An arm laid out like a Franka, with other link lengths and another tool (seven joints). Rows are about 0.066 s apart.
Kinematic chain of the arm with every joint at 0, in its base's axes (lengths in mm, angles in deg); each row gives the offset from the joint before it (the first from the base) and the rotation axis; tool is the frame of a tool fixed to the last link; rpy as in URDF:
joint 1: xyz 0 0 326.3 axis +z
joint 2: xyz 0 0 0 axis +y
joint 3: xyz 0 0 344.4 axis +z
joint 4: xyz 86.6 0 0 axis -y
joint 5: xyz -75.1 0 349.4 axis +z
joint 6: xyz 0 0 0 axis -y
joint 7: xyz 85.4 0 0 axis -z
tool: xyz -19 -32 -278.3 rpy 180 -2.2 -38.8
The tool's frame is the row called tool.
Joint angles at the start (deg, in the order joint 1, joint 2, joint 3, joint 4, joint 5, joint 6, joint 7): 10.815, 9.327, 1.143, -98.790, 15.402, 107.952, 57.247
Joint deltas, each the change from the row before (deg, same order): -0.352, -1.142, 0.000, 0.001, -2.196, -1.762, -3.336; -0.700, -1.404, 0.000, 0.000, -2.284, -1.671, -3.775; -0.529, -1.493, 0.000, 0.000, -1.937, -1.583, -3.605; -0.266, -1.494, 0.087, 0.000, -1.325, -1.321, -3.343
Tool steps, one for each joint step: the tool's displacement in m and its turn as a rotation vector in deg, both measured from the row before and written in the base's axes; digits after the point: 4 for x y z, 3 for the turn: -0.0063, -0.0154, 0.0068, -1.897, -0.636, 3.970; -0.0049, -0.0195, 0.0094, -1.938, -0.938, 3.975; -0.0054, -0.0165, 0.0108, -1.644, -0.866, 3.787; -0.0056, -0.0105, 0.0115, -1.077, -0.872, 3.623
